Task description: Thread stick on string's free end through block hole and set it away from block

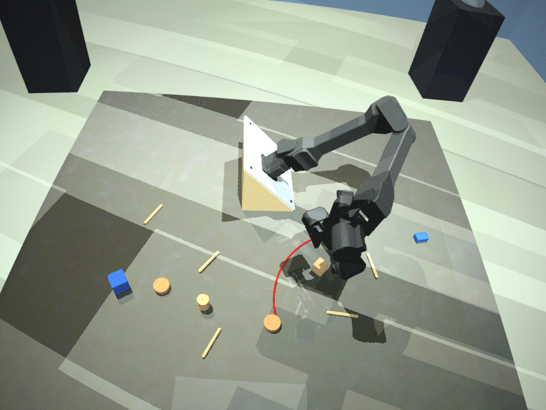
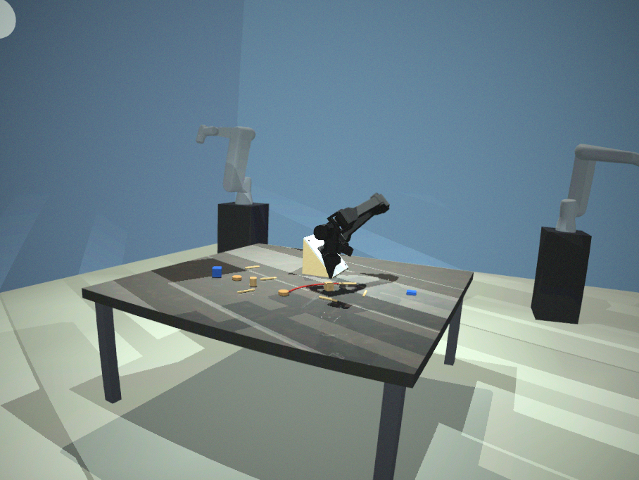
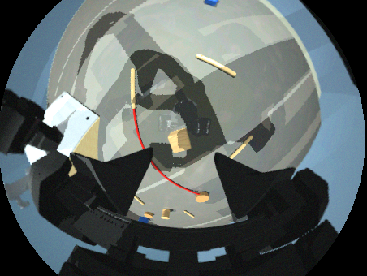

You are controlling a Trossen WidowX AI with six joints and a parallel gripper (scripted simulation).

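My gripper tip is 10 mm past the wooden block and 50 mm above it. The rest, counted from my gripper tip: wooden stick 120 mm ahead, 50 mm to the left, 60 mm below; then blue cube 30 mm ahead, 500 mm to the right, 40 mm below; then short wooden cylinder 90 mm ahead, 300 mm to the right, 40 mm below.
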